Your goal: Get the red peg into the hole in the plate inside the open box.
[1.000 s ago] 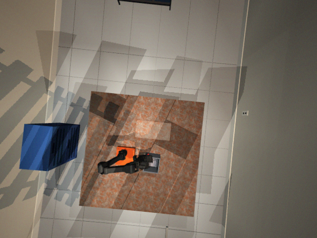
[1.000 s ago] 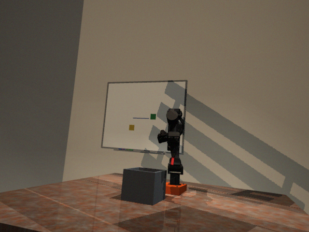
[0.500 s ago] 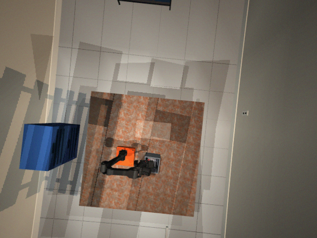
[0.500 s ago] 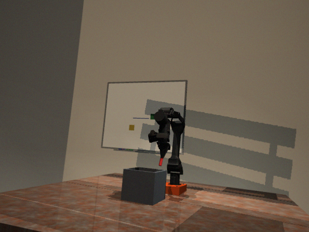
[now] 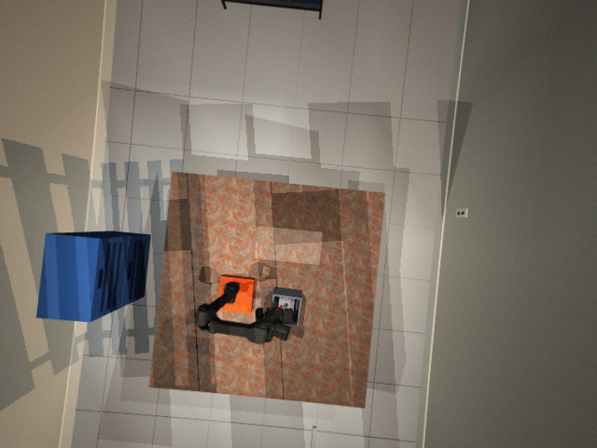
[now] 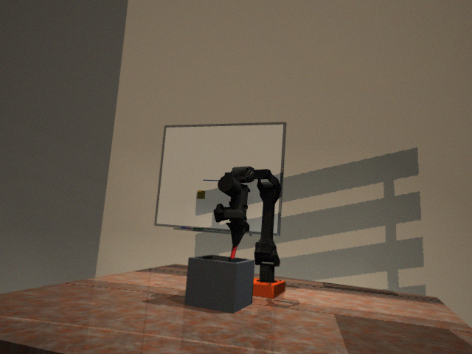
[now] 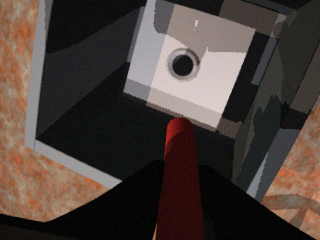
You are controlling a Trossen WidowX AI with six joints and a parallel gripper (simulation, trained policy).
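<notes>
The plate is 3 cm ahead of my gripper tip, 2 cm to the right of it and 13 cm below it. Round my gripper tip: red peg: right at my gripper tip.
</notes>
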